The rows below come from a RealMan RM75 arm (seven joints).
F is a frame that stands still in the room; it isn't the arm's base.
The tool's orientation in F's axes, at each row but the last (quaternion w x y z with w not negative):
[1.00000 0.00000 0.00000 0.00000]
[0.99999 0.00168 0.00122 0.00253]
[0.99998 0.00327 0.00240 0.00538]
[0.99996 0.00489 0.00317 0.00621]
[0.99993 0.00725 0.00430 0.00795]
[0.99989 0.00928 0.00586 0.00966]
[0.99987 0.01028 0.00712 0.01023]
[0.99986 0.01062 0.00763 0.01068]
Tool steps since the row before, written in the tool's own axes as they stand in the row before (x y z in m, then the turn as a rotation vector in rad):
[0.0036 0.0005 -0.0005 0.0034 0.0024 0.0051]
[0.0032 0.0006 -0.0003 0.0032 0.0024 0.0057]
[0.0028 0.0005 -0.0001 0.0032 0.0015 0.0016]
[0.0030 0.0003 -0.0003 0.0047 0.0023 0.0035]
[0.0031 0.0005 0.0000 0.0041 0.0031 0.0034]
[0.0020 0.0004 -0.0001 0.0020 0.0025 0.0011]
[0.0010 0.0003 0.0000 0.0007 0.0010 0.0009]
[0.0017 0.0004 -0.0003 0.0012 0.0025 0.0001]
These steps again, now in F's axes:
[0.0036 0.0005 -0.0005 0.0034 0.0024 0.0051]
[0.0032 0.0006 -0.0003 0.0032 0.0024 0.0057]
[0.0028 0.0005 -0.0001 0.0032 0.0015 0.0016]
[0.0030 0.0003 -0.0003 0.0047 0.0023 0.0035]
[0.0031 0.0005 0.0000 0.0041 0.0031 0.0034]
[0.0020 0.0004 -0.0001 0.0020 0.0025 0.0011]
[0.0010 0.0003 0.0000 0.0007 0.0010 0.0009]
[0.0017 0.0004 -0.0003 0.0011 0.0025 0.0001]

